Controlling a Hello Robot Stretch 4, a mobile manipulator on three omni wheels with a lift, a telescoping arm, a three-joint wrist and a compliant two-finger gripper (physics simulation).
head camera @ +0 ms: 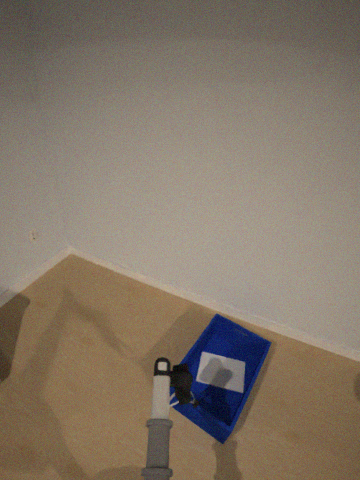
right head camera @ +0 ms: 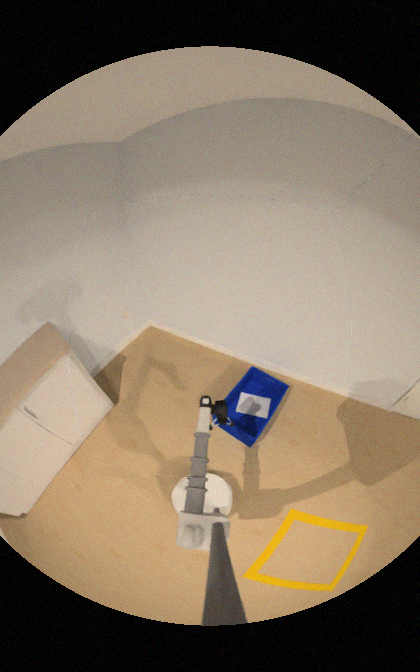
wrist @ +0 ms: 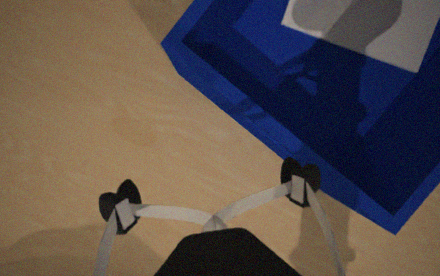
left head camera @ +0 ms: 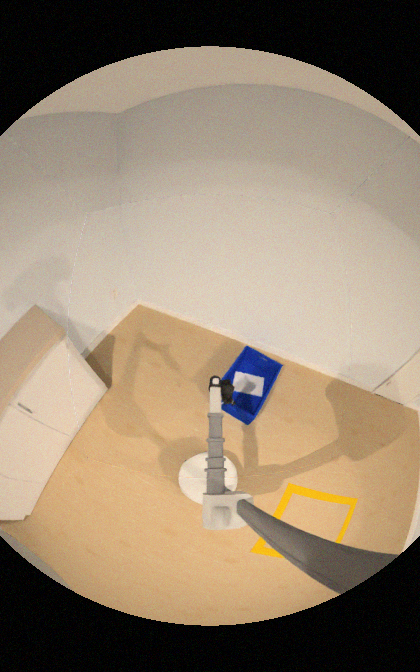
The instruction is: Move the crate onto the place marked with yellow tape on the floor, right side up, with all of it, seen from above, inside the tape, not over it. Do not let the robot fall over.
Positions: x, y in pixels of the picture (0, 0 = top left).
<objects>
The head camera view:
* white box: 215, 370
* blue crate: 219, 409
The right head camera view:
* blue crate: 246, 428
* white cabinet: 57, 403
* yellow tape square: 251, 573
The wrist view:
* my gripper: 211, 184
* blue crate: 362, 121
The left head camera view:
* blue crate: 246, 406
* white cabinet: 55, 389
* yellow tape square: 291, 488
</objects>
